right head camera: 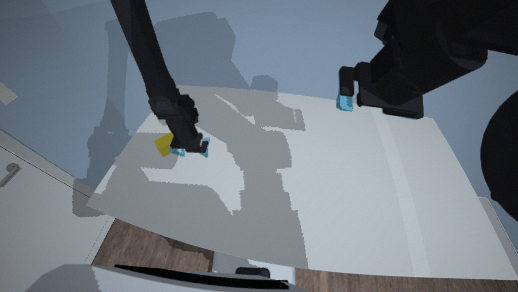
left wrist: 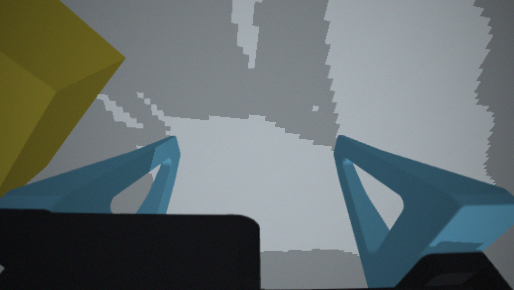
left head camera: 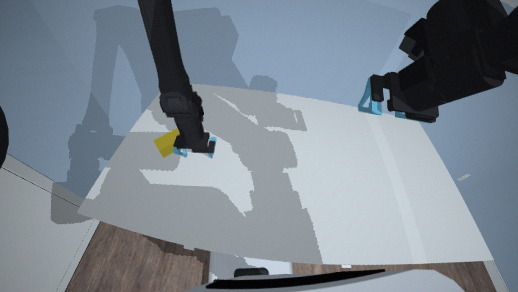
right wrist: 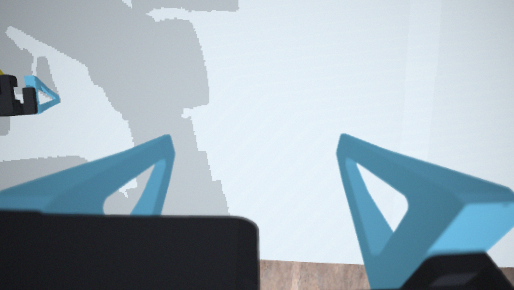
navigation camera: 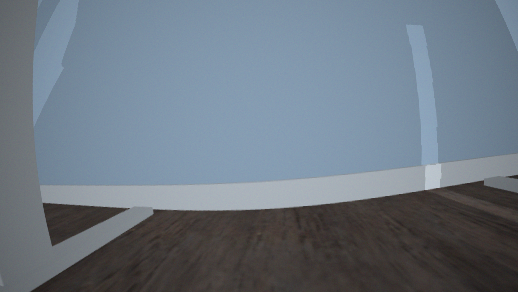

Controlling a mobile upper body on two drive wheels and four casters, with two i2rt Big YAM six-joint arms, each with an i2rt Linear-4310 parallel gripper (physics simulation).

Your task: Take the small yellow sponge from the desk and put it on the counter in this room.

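Places are measured from the left arm's base along level axes (x right, y ahead, z up), in metres.
Where they show: left gripper, fingertip midpoint: point(right head camera: 195, 155) point(left wrist: 256, 144) point(left head camera: 199, 156) point(right wrist: 38, 101); right gripper, fingertip midpoint: point(right head camera: 360, 107) point(left head camera: 377, 111) point(right wrist: 255, 143).
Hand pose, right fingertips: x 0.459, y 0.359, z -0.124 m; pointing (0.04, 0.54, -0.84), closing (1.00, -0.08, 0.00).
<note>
Each offset is from my right fingertips to the centre of the thing. "*": to the spot under its first point. Level surfaces: height alone.
The yellow sponge {dx -0.566, dy +0.150, dz -0.313 m} point(left head camera: 166, 144) point(right head camera: 163, 145) point(left wrist: 30, 95) lies on the left part of the white desk {dz -0.336 m} point(left head camera: 360, 200) point(right head camera: 350, 210), partly hidden behind my left gripper in the head views. My left gripper point(left head camera: 196, 150) point(right head camera: 191, 150) point(left wrist: 256, 144) is open and empty, just to the right of the sponge; in the left wrist view the sponge is outside the left finger, at the upper left. My right gripper point(right wrist: 255, 143) is open and empty above the right part of the desk. The counter cannot be made out in these views.
A blue wall point(left head camera: 310, 45) point(navigation camera: 225, 90) stands behind the desk, with a white baseboard point(navigation camera: 225, 197). Grey desk legs point(navigation camera: 95, 240) stand on the dark wood floor {dz -1.286 m} point(navigation camera: 280, 250). A white door or panel with a handle {* dx -1.557, dy -0.024, dz -0.365 m} point(right head camera: 11, 170) is at the left.
</note>
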